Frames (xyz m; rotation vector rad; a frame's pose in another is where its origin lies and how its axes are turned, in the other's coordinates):
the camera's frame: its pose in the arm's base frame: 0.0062 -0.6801 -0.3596 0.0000 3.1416 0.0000
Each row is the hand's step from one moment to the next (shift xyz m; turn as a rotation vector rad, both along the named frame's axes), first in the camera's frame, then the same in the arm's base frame.
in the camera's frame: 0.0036 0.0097 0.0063 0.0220 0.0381 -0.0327
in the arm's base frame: -0.0036 0.0097 -0.0063 -0.0220 0.0381 0.0327
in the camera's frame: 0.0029 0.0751 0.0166 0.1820 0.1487 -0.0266
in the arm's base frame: -0.0029 0.0751 -0.0166 -0.1820 0.1487 0.0266
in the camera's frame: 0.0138 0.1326 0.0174 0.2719 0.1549 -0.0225
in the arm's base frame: -0.0138 0.1326 -0.0174 -0.2719 0.1549 0.0225
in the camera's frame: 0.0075 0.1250 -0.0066 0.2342 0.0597 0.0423
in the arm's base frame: -0.0075 0.1250 0.0066 -0.2342 0.0597 -0.0423
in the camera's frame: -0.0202 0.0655 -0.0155 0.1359 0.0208 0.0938
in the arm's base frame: 0.0202 0.0655 0.0155 -0.1359 0.0208 -0.0938
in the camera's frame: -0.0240 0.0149 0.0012 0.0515 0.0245 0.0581
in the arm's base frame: 0.0240 0.0149 -0.0012 -0.0515 0.0245 -0.0581
